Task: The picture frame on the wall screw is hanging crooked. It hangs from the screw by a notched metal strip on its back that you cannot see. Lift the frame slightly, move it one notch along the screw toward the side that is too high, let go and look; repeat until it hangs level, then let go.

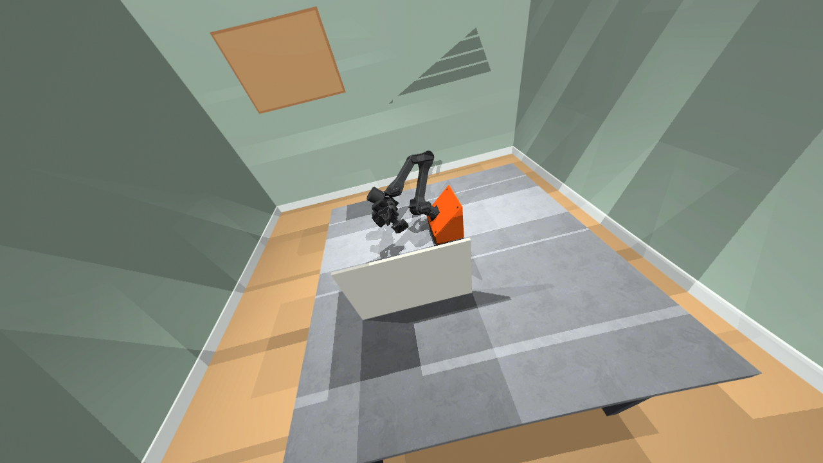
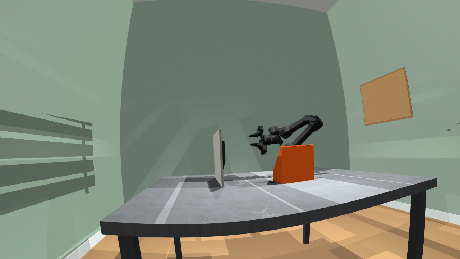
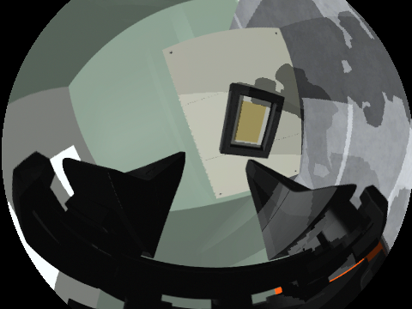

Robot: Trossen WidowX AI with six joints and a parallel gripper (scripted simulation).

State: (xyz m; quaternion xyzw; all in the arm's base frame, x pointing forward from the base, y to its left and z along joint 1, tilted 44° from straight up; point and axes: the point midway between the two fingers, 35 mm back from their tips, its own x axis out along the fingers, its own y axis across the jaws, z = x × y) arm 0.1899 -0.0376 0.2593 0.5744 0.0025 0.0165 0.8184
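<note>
The picture frame lies 19 cm ahead of my gripper tip, 9 cm below it and 3 cm to the left of it. Also, from my gripper tip: wall panel: 20 cm ahead, 10 cm below, 2 cm to the left.
</note>
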